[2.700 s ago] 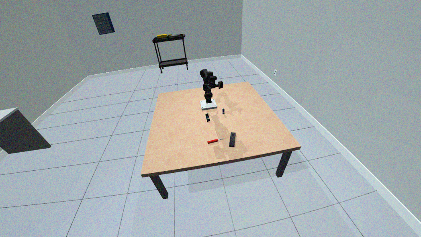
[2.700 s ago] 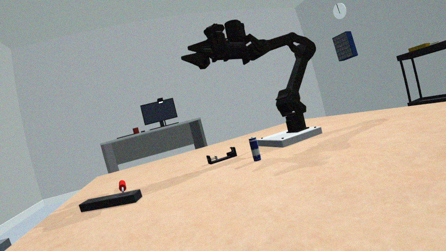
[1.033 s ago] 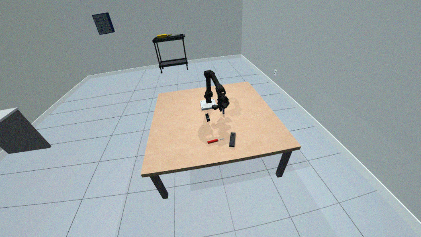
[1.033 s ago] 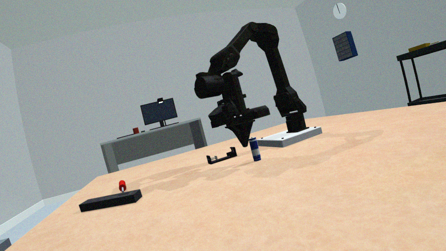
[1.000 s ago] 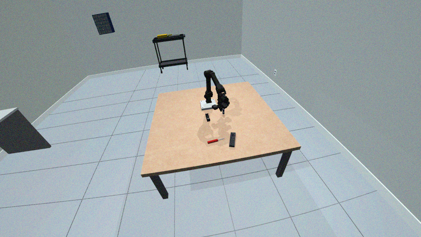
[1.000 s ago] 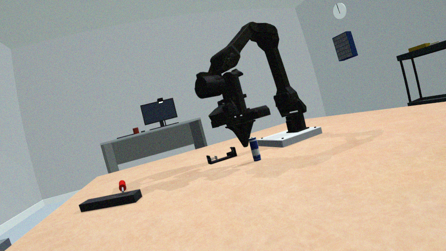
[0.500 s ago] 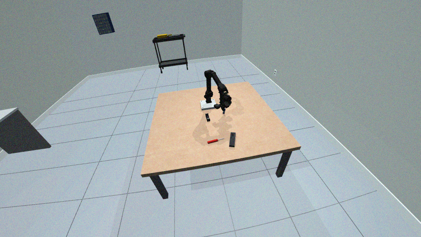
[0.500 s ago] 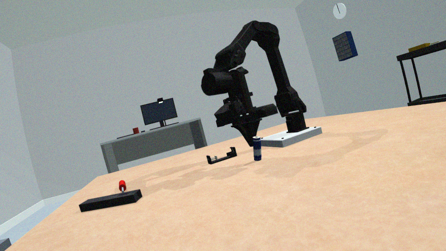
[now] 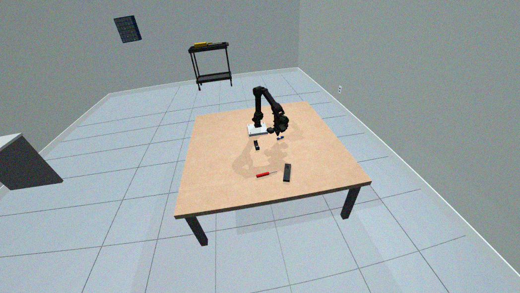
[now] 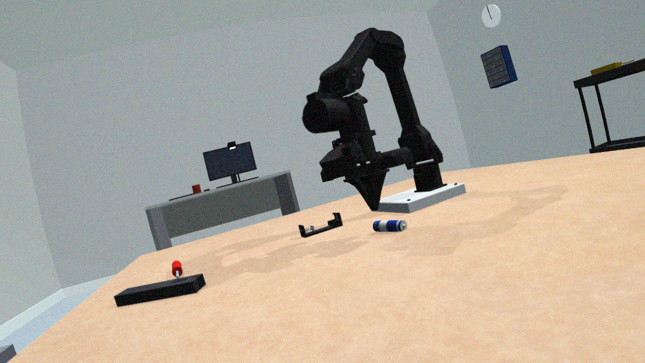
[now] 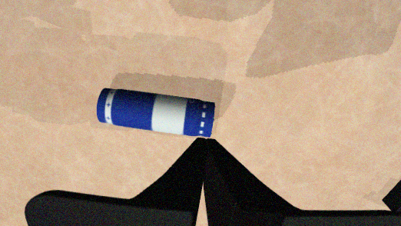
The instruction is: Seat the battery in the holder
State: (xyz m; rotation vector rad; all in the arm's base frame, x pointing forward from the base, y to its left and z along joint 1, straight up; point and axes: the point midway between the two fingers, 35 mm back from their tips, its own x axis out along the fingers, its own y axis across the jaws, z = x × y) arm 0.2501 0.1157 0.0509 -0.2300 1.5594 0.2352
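My gripper tip is 30 mm to the right of the battery, 30 mm above it and 10 mm past it. Round my gripper tip: red-handled screwdriver 370 mm ahead, 200 mm to the right, 30 mm below.
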